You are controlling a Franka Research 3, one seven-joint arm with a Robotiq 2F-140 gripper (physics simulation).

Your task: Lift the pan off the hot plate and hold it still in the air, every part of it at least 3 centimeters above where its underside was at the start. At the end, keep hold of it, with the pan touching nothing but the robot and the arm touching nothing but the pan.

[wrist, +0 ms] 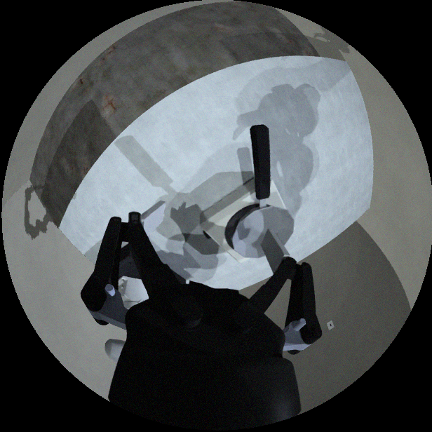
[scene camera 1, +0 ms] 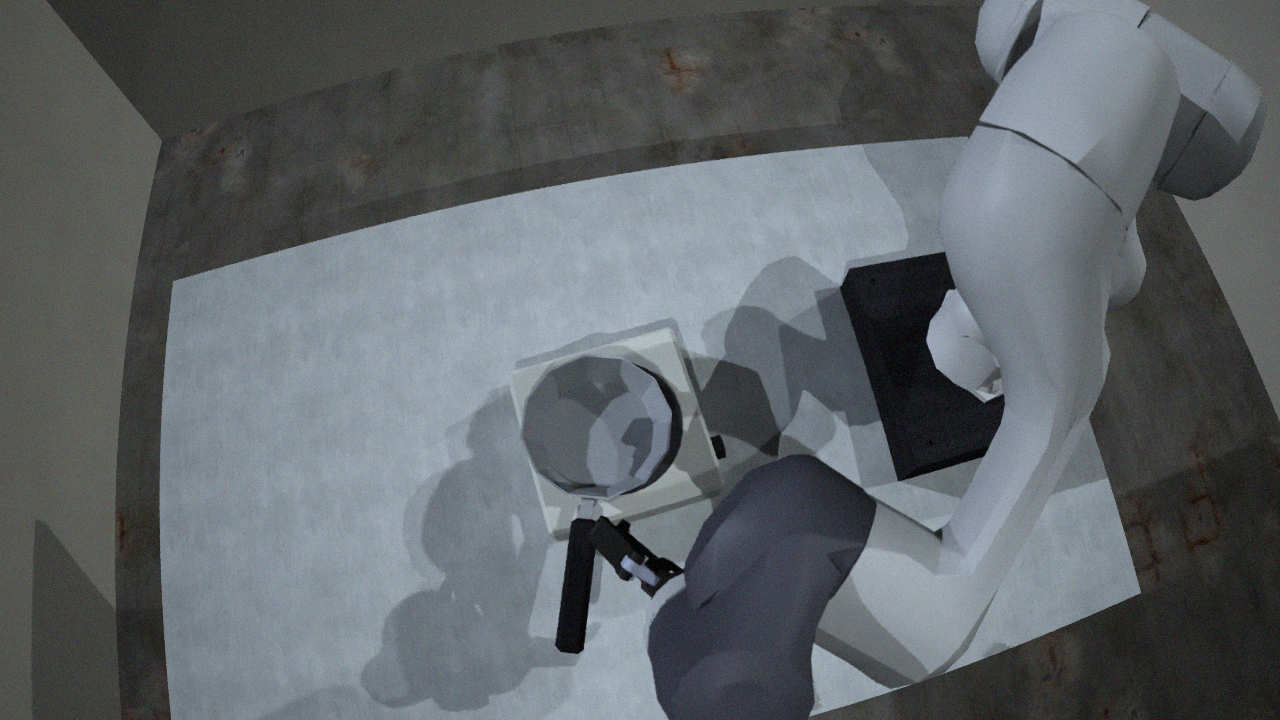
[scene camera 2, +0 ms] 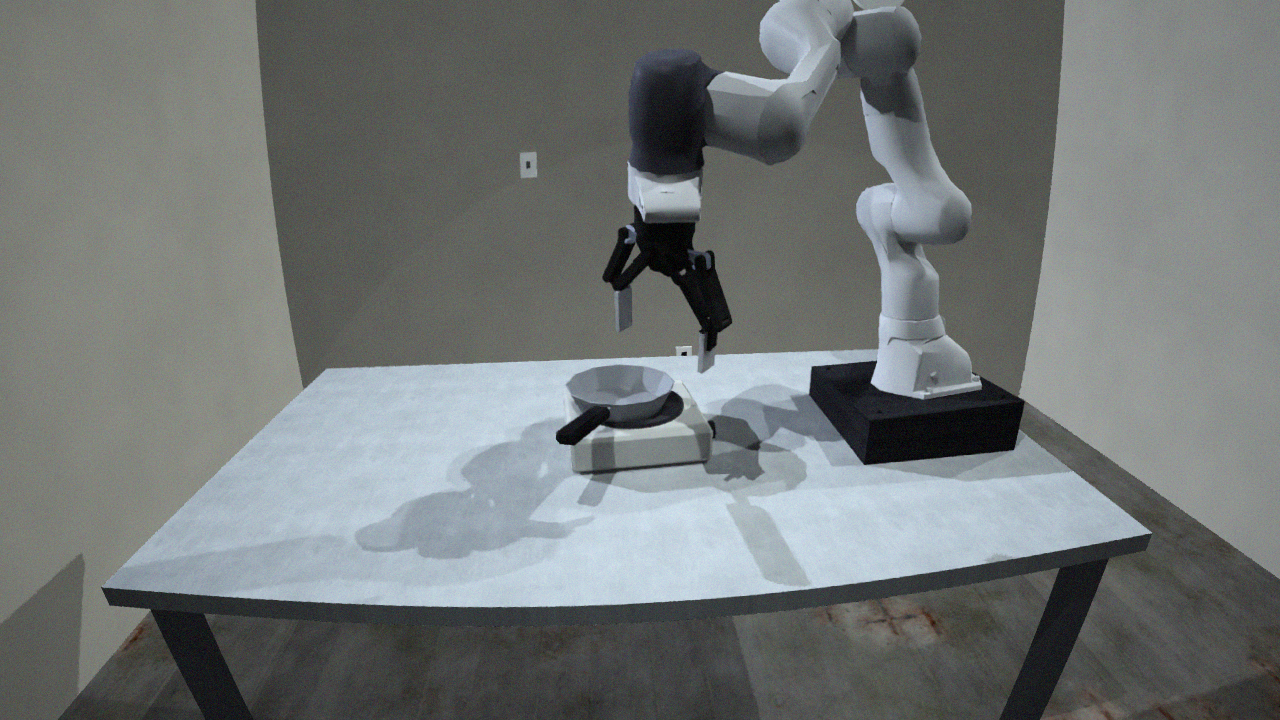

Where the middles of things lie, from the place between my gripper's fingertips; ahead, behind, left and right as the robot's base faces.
My gripper is now 13 cm above the grey pan [scene camera 1: 596, 426], 12 cm to the left of it and 6 cm short of it. From my hand the other things lie so: cream hot plate [scene camera 1: 690, 472]: 22 cm to the right, 21 cm below, 4 cm ahead.
